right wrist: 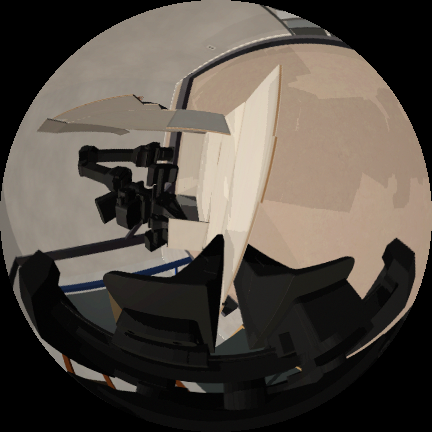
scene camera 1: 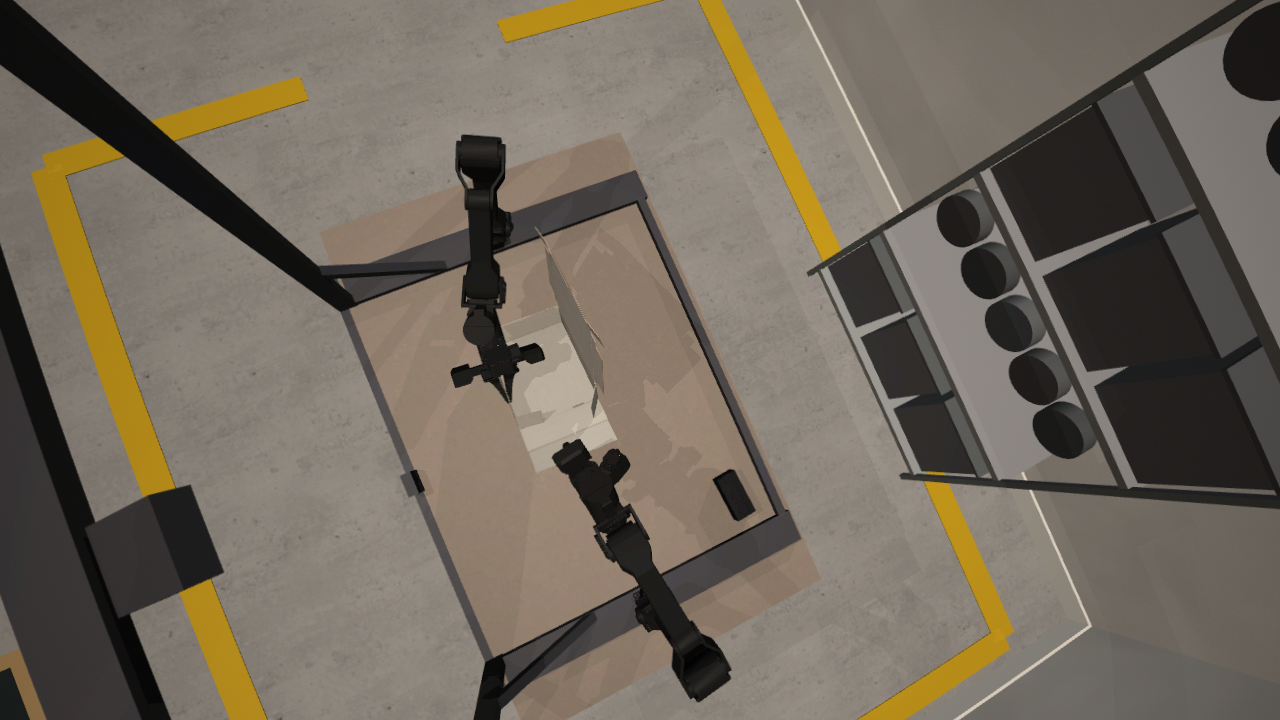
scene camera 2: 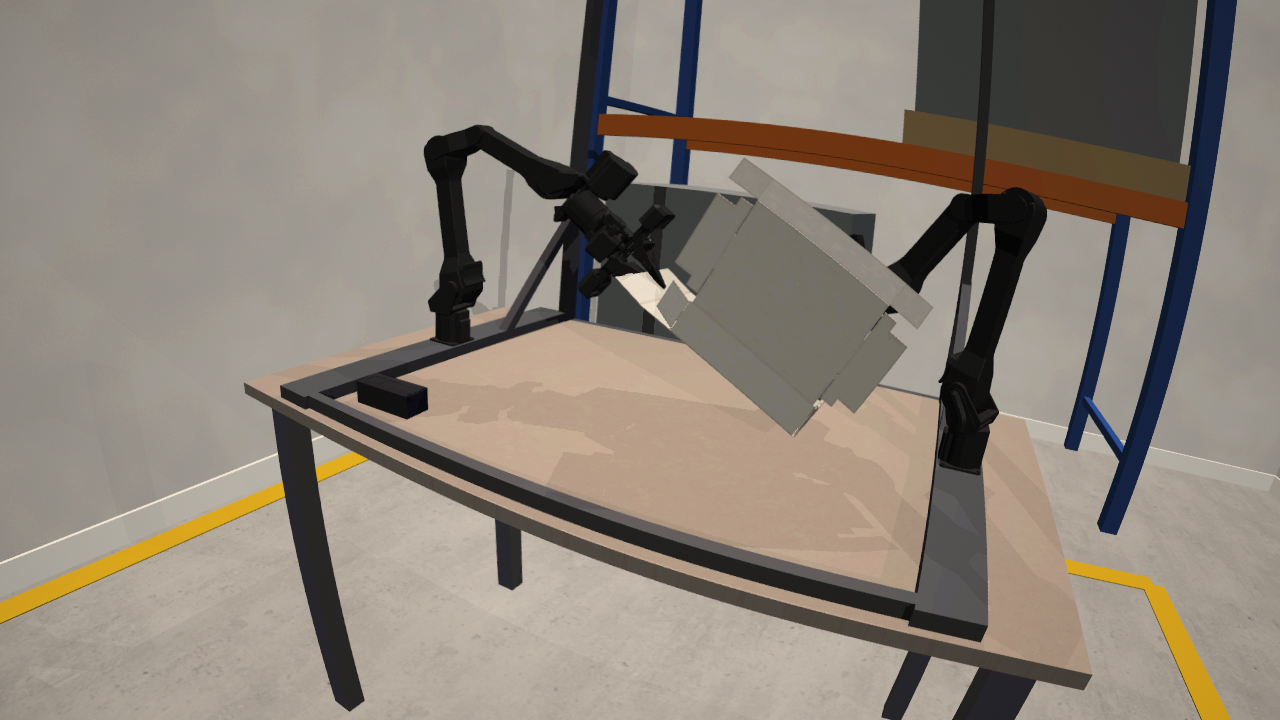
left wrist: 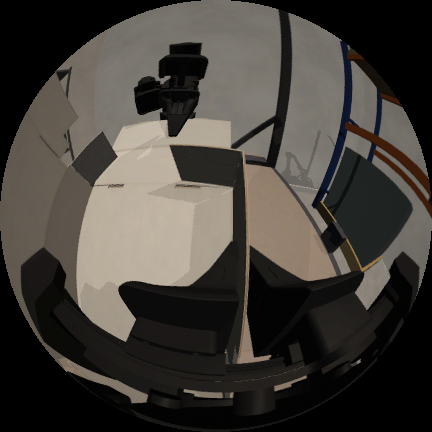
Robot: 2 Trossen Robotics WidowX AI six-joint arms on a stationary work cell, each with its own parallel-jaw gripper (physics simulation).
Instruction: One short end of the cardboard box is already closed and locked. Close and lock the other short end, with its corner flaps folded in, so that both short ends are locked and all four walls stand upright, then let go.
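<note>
The cardboard box is tilted above the table, its lid panel raised. My left gripper is shut on its long side wall; the wall's edge runs between the fingers in the left wrist view. The open end panel is folded outward. One corner flap is turned across the opening; the other corner flap also stands up. My right gripper is shut on the end panel's edge.
A black block lies on the table near a corner, inside the dark frame. Dark posts rise at the table's edge. A shelf rack stands away from the table.
</note>
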